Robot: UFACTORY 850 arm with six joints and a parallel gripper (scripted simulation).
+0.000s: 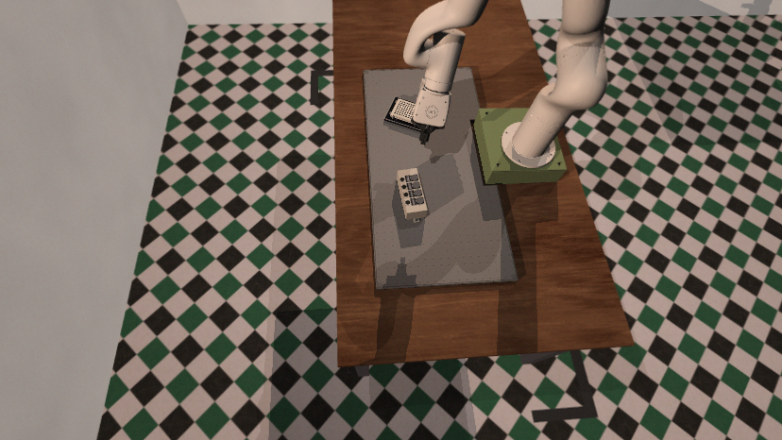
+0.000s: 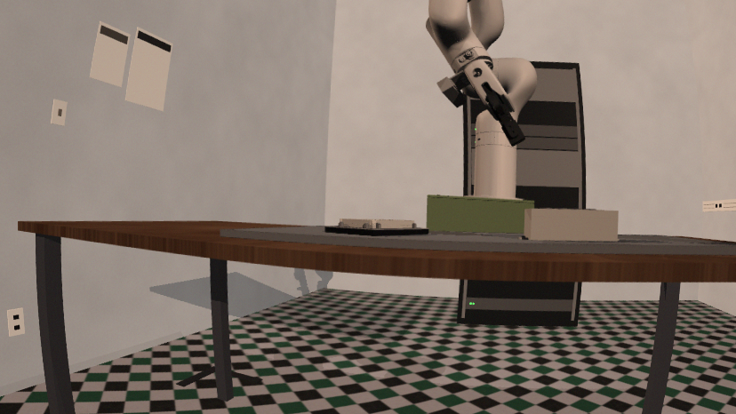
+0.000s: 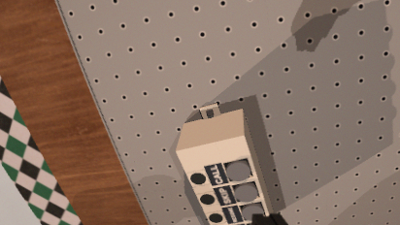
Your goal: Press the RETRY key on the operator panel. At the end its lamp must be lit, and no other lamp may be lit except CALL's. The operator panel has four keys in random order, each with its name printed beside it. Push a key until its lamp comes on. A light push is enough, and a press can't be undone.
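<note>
Now: the operator panel 4 cm ahead of my hand, 10 cm to the left of it and 15 cm below it. The rest, counted from my hand: white well plate: 4 cm behind, 25 cm to the right, 17 cm below.
</note>
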